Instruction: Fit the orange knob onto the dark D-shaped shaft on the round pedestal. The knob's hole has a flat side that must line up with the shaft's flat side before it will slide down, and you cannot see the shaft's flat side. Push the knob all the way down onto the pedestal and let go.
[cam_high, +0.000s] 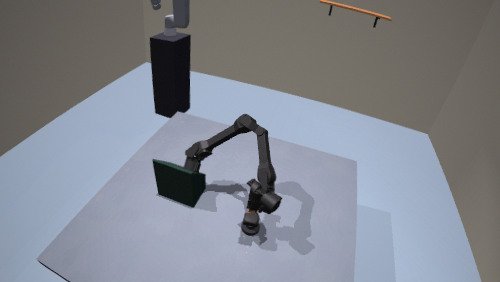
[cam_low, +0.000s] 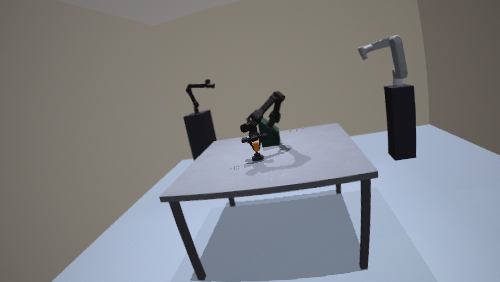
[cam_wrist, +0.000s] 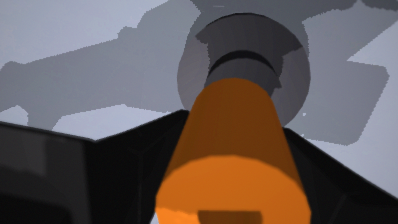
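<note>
Right now my gripper tip is 20 mm below the orange knob. From my gripper tip the other things lie so: pedestal 40 mm below, 10 mm ahead.
</note>
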